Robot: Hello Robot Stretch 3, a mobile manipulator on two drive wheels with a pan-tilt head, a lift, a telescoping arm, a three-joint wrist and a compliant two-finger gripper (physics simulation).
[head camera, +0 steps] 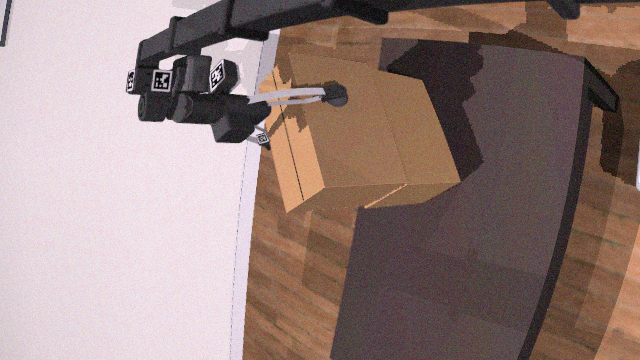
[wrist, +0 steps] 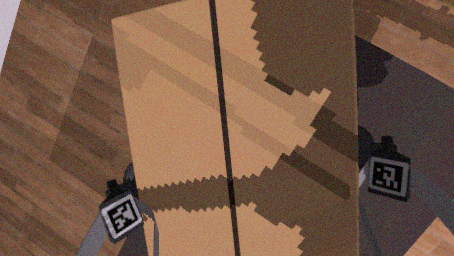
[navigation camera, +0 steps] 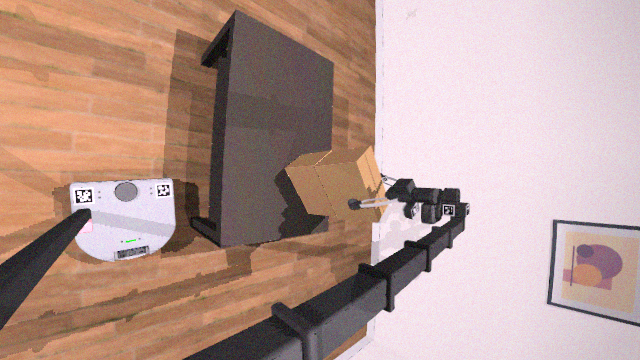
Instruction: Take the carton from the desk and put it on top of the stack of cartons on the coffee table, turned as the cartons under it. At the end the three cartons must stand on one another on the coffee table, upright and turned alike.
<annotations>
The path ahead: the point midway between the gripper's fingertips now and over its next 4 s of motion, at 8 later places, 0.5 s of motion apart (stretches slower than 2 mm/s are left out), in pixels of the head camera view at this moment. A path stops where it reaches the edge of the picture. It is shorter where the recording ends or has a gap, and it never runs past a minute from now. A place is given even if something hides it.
My gripper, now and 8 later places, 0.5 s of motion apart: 311,120; 312,119; 312,118; 309,117; 288,116; 261,113; 237,111; 232,111; 244,111
</annotations>
